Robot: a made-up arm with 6 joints.
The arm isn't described. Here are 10 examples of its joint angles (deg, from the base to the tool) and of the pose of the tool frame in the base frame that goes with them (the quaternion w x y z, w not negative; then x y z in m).
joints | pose
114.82 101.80 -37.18 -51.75 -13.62 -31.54 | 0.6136 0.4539 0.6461 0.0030 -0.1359 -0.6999 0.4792
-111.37 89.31 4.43 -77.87 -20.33 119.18 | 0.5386 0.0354 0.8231 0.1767 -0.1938 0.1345 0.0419
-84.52 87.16 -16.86 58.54 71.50 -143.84 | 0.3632 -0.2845 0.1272 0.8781 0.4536 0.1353 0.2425
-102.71 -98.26 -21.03 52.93 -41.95 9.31 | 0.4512 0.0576 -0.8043 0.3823 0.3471 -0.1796 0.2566
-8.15 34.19 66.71 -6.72 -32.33 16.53 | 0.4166 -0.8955 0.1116 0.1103 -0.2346 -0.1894 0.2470
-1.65 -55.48 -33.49 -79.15 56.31 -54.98 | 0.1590 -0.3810 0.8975 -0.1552 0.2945 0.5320 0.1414
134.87 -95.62 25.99 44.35 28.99 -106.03 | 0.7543 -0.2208 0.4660 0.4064 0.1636 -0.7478 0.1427
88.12 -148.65 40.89 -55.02 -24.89 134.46 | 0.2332 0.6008 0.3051 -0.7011 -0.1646 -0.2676 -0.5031
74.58 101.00 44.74 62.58 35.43 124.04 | 0.4401 -0.1548 0.8835 -0.0427 -0.0641 -0.4553 0.0217
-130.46 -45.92 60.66 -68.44 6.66 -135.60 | 0.7474 -0.1098 0.6372 0.1528 0.4828 -0.5482 0.5318
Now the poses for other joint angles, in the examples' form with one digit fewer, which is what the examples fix.
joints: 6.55 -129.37 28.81 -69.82 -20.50 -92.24
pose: 0.145 -0.919 0.367 -0.011 -0.011 0.684 -0.180
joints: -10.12 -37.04 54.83 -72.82 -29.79 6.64
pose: 0.154 -0.388 -0.906 0.069 0.545 -0.179 0.063
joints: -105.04 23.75 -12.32 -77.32 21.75 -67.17
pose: 0.172 -0.162 -0.697 -0.677 0.464 0.029 -0.022
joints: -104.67 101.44 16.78 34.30 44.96 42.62
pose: 0.827 0.509 0.083 0.223 -0.097 0.117 0.089
